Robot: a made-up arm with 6 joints. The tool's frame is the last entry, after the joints. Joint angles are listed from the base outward. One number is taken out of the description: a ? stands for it. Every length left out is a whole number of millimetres.
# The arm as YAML. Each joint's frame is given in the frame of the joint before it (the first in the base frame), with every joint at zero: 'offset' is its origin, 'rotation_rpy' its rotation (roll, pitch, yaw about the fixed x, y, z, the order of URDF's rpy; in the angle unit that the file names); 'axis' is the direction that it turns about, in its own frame. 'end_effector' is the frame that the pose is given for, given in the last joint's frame.
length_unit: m
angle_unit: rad
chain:
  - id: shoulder
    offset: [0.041, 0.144, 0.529]
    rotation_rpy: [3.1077, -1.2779, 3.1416]
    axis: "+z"
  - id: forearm
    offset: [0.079, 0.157, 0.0]
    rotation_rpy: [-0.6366, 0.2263, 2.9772]
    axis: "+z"
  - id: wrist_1
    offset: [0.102, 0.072, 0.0]
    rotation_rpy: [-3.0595, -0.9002, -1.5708]
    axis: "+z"
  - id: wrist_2
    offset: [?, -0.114, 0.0]
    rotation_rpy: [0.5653, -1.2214, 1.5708]
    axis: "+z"
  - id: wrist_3
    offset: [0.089, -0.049, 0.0]
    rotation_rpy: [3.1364, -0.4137, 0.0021]
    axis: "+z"
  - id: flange
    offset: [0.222, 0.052, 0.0]
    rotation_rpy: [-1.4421, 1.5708, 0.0]
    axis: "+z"
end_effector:
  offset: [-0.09, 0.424, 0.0]
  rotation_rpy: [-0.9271, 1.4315, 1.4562]
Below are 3 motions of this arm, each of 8 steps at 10 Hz.
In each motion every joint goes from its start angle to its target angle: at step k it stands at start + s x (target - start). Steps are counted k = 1, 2, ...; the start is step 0. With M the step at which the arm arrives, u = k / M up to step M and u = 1 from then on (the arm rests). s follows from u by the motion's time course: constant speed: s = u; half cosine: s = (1 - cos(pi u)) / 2; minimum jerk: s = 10 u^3 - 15 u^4 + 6 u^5.
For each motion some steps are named. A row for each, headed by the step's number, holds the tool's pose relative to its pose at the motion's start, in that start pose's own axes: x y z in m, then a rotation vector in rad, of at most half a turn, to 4 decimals.
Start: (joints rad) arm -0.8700 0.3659 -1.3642 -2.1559 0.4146 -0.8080
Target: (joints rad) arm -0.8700 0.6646 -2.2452 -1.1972 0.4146 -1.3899
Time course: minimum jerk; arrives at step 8
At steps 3, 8:
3: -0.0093 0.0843 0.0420 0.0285 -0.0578 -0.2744
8: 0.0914 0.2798 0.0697 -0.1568 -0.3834 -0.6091

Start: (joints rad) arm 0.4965 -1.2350 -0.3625 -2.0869 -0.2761 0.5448
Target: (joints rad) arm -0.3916 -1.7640 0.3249 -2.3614 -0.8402 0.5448
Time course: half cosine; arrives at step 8
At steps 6, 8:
6: 0.2355 0.0404 -0.8534 1.3004 -0.8642 -0.0694
8: 0.3784 0.1510 -0.9348 1.5723 -0.9044 -0.0086

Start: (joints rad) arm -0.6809 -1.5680 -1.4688 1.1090 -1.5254 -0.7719
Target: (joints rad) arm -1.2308 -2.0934 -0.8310 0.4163 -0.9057 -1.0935
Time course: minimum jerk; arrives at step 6
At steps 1, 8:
1: 0.0069 -0.0104 0.0000 -0.0306 0.0356 0.0153
8: 0.2049 -0.1379 0.2857 -1.0638 1.0463 -0.5206

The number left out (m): -0.447
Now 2 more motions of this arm.
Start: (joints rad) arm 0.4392 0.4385 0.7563 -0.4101 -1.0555 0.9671
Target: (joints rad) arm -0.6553 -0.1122 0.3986 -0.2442 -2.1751 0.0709
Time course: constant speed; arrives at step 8
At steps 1, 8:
1: 0.0083 -0.0413 -0.0204 0.1796 0.1195 -0.0269
8: -0.1324 -0.2584 -0.1313 0.8983 1.0916 -0.4723

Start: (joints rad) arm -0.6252 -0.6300 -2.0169 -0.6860 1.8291 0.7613
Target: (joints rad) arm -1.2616 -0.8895 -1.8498 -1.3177 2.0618 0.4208
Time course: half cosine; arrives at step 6
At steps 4, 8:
4: -0.1651 0.1113 -0.1455 0.1283 -0.1269 -0.0375
8: -0.1784 0.1700 -0.1936 0.1277 -0.1489 -0.0516

